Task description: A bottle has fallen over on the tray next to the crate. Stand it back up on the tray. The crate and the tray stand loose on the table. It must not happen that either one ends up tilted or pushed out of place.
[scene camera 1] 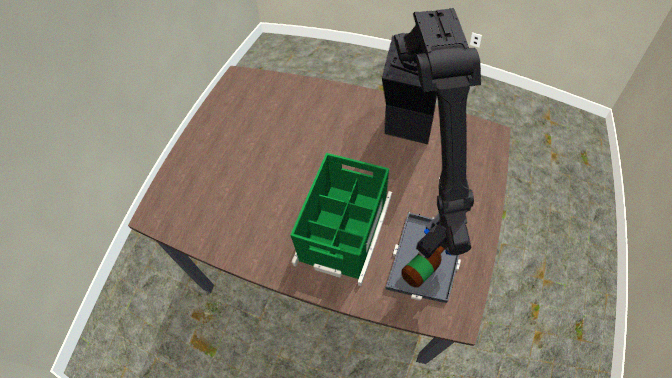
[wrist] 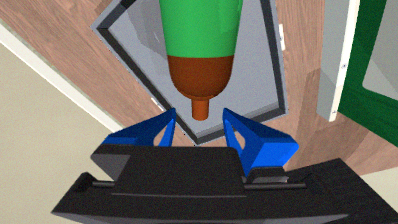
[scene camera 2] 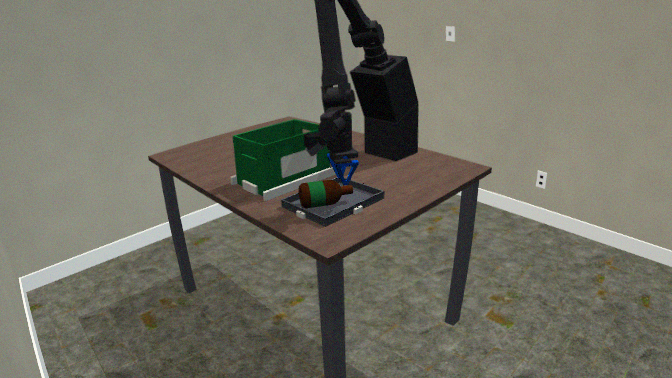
Path:
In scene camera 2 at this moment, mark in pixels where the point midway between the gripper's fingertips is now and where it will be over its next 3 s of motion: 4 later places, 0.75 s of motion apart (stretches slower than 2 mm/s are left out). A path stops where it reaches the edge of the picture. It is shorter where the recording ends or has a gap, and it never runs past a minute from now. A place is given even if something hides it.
The gripper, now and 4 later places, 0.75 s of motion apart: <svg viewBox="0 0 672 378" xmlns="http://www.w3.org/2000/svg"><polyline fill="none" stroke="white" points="342,181 342,189 343,193 344,193 344,187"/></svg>

